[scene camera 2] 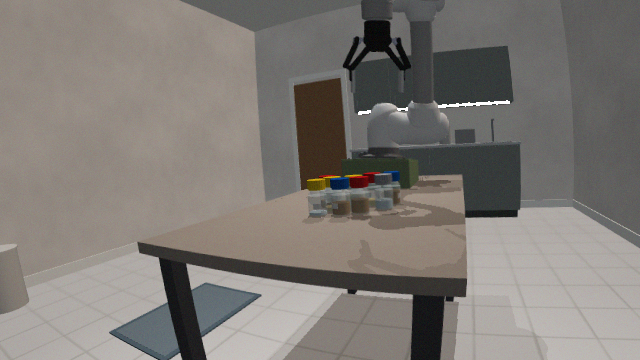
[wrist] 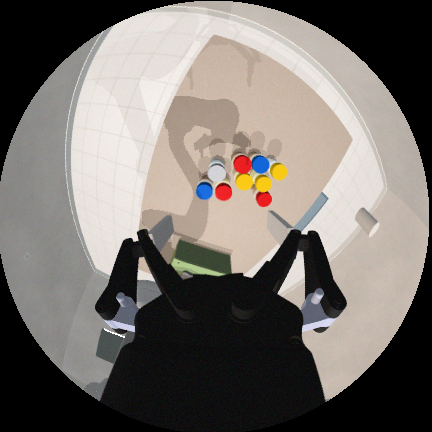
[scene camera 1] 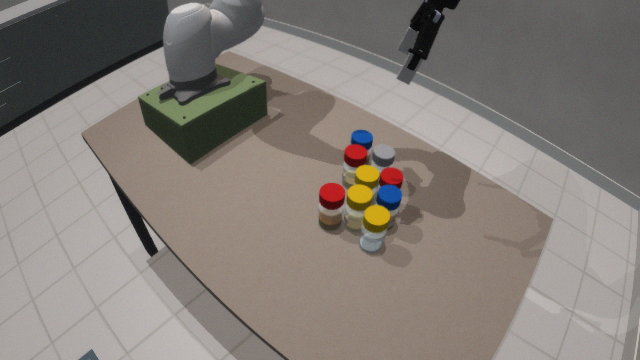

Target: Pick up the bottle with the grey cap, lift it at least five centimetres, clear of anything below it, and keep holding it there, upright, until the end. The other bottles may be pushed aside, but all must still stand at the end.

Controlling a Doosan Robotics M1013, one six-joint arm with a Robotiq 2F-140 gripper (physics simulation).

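Note:
The bottle with the grey cap stands upright on the table at the edge of the bottle group. A blue-capped bottle and a red-capped bottle stand close to it on the robot base's side. Another red-capped bottle stands on its other side. My gripper is open and empty, high above the table and the bottles. The grey-capped bottle's lower part is partly hidden in scene camera 1.
Several upright bottles fill the rest of the group, among them yellow-capped ones and a red-capped one. The green base block stands on the table under the arm.

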